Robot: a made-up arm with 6 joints. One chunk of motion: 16 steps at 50 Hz.
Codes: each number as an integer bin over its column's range. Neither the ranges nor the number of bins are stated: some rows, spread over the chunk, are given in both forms.
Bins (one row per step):
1: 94 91 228 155 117 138
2: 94 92 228 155 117 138
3: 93 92 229 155 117 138
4: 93 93 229 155 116 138
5: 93 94 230 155 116 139
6: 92 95 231 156 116 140
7: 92 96 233 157 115 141
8: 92 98 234 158 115 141
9: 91 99 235 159 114 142
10: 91 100 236 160 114 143
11: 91 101 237 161 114 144
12: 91 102 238 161 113 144
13: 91 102 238 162 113 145
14: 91 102 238 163 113 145
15: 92 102 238 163 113 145
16: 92 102 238 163 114 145
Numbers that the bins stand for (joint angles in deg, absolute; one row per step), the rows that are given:
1: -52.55 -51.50 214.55 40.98 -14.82 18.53
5: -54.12 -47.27 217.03 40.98 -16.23 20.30
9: -57.26 -40.22 223.22 46.94 -19.05 25.59
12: -57.26 -35.98 226.94 49.92 -20.46 29.12
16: -55.69 -35.98 226.94 52.90 -19.05 30.88
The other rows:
2: -52.55 -50.09 214.55 40.98 -14.82 18.53
3: -54.12 -50.09 215.79 40.98 -14.82 18.53
4: -54.12 -48.68 215.79 40.98 -16.23 18.53
6: -55.69 -45.86 218.27 42.47 -16.23 22.06
7: -55.69 -44.45 220.75 43.96 -17.64 23.82
8: -55.69 -41.63 221.98 45.45 -17.64 23.82
10: -57.26 -38.80 224.46 48.43 -19.05 27.35
11: -57.26 -37.39 225.70 49.92 -19.05 29.12
13: -57.26 -35.98 226.94 51.41 -20.46 30.88
14: -57.26 -35.98 226.94 52.90 -20.46 30.88
15: -55.69 -35.98 226.94 52.90 -20.46 30.88

